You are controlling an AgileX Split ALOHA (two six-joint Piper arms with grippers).
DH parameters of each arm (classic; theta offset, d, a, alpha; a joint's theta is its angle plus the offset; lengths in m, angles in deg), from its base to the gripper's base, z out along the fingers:
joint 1: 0 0.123 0 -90
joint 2: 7.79 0 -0.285 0
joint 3: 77.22 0 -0.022 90
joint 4: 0 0.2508 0 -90
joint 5: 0 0 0.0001 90
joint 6: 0 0.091 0 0
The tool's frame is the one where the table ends.
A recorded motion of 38 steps. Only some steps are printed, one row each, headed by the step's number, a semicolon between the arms.
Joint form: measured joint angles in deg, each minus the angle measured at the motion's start. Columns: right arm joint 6, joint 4, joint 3, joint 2, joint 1, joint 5; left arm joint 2, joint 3, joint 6, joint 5, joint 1, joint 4.
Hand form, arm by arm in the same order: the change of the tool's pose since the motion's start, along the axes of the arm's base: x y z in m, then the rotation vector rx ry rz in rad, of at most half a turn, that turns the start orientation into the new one. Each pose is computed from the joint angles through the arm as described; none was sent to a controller.
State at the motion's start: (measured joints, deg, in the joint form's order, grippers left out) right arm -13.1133 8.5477 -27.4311 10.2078 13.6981 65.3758; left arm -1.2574 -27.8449 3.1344 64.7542 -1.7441 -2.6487
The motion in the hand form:
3: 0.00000 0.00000 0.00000 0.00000 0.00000 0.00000; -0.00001 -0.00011 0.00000 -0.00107 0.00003 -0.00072
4: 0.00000 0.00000 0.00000 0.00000 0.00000 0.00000; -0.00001 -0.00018 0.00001 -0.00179 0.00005 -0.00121
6: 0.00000 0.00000 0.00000 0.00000 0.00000 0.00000; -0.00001 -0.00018 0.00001 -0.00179 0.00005 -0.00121
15: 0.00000 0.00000 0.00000 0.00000 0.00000 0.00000; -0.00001 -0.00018 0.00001 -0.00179 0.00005 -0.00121
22: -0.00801 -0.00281 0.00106 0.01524 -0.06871 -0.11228; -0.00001 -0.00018 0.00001 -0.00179 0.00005 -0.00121
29: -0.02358 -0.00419 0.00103 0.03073 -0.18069 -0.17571; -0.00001 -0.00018 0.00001 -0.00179 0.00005 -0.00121
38: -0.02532 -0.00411 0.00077 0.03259 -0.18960 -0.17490; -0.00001 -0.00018 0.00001 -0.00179 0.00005 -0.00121
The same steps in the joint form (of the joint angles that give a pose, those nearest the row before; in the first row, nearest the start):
3: 0.00 0.00 0.00 0.00 0.00 0.00; 0.00 0.00 0.00 0.00 0.00 -0.08
4: 0.00 0.00 0.00 0.00 0.00 0.00; 0.00 0.00 0.00 0.00 0.00 -0.13
6: 0.00 0.00 0.00 0.00 0.00 0.00; 0.00 0.00 0.00 0.00 0.00 -0.13
15: 0.00 0.00 0.00 0.00 0.00 0.00; 0.00 0.00 0.00 0.00 0.00 -0.13
22: -0.04 0.19 0.00 -3.97 -6.53 -0.05; 0.00 0.00 0.00 0.00 0.00 -0.13
29: -0.04 0.26 0.00 -10.52 -10.25 0.04; 0.00 0.00 0.00 0.00 0.00 -0.13
38: -0.11 0.37 0.00 -11.17 -10.32 0.18; 0.00 0.00 0.00 0.00 0.00 -0.13

